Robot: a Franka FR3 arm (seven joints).
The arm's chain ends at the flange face. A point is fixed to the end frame.
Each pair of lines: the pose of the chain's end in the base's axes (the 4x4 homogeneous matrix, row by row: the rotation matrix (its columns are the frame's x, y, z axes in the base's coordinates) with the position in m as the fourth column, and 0 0 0 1 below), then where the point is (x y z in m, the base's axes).
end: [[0.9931 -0.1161 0.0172 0.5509], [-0.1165 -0.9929 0.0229 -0.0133], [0.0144 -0.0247 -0.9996 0.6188], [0 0 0 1]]
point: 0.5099 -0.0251 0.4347
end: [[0.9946 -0.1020 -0.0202 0.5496], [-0.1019 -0.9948 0.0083 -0.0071], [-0.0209 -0.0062 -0.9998 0.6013], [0 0 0 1]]
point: 0.5020 -0.0222 0.4191
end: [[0.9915 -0.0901 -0.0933 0.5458], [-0.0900 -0.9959 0.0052 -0.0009], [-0.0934 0.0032 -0.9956 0.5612], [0 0 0 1]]
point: 0.4852 -0.0171 0.3830
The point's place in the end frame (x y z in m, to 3 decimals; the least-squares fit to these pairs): -0.042 0.021 0.183
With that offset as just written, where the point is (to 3 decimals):
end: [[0.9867 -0.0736 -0.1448 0.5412], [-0.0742 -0.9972 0.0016 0.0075], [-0.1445 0.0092 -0.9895 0.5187], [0 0 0 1]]
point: 0.472 -0.010 0.344
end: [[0.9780 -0.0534 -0.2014 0.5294], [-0.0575 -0.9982 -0.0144 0.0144], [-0.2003 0.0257 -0.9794 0.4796], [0 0 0 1]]
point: 0.450 -0.007 0.309
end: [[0.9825 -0.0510 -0.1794 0.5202], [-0.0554 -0.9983 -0.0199 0.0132], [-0.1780 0.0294 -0.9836 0.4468], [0 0 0 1]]
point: 0.445 -0.009 0.275
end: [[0.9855 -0.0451 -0.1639 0.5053], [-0.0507 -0.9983 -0.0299 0.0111], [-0.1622 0.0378 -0.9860 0.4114], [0 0 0 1]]
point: 0.433 -0.013 0.239
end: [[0.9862 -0.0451 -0.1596 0.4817], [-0.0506 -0.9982 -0.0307 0.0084], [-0.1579 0.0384 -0.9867 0.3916], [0 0 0 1]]
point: 0.410 -0.016 0.218
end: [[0.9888 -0.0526 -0.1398 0.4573], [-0.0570 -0.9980 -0.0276 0.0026], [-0.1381 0.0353 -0.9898 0.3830], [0 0 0 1]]
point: 0.389 -0.021 0.208
